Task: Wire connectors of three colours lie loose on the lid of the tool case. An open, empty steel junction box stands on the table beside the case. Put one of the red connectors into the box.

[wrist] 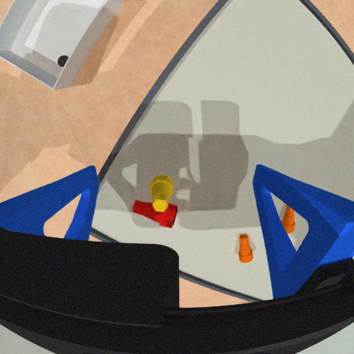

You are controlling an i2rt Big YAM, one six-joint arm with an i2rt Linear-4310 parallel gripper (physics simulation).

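A red connector point(167, 216) lies on its side on the pale lid point(260, 75) of the tool case, near the lid's left edge. A yellow connector point(161, 186) is right against it in this view, its narrow end overlapping the red one's upper side; whether they touch is not clear. My gripper point(175, 173) is open and empty above the lid, with the red and yellow connectors in view between its widely spaced blue fingers. The open steel junction box point(80, 45) is at the upper left, partly cut off by the view's edge.
An orange connector point(245, 249) lies on the lid, inward of the right finger. Another orange connector point(289, 221) shows through the opening in that finger. The lid's dark rim point(161, 85) runs between the connectors and the box. The gripper's shadow falls across the lid.
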